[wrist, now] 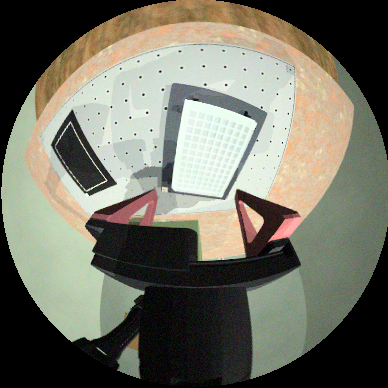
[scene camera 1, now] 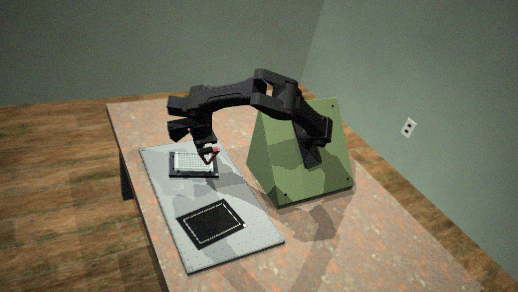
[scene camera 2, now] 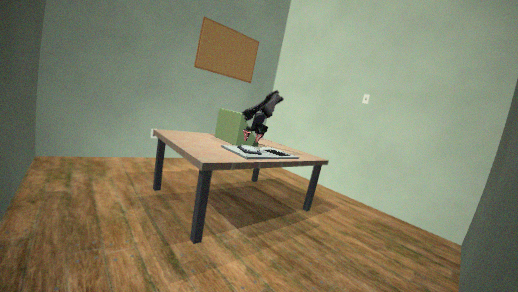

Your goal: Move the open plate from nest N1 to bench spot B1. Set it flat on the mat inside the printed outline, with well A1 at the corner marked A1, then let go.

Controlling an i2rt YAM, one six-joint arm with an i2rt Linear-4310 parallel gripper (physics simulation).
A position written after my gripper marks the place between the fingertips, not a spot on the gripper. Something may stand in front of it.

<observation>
My gripper (wrist: pixel 195 192) is open, holding nothing. Also in view: a white well plate (wrist: pixel 211 140).
</observation>
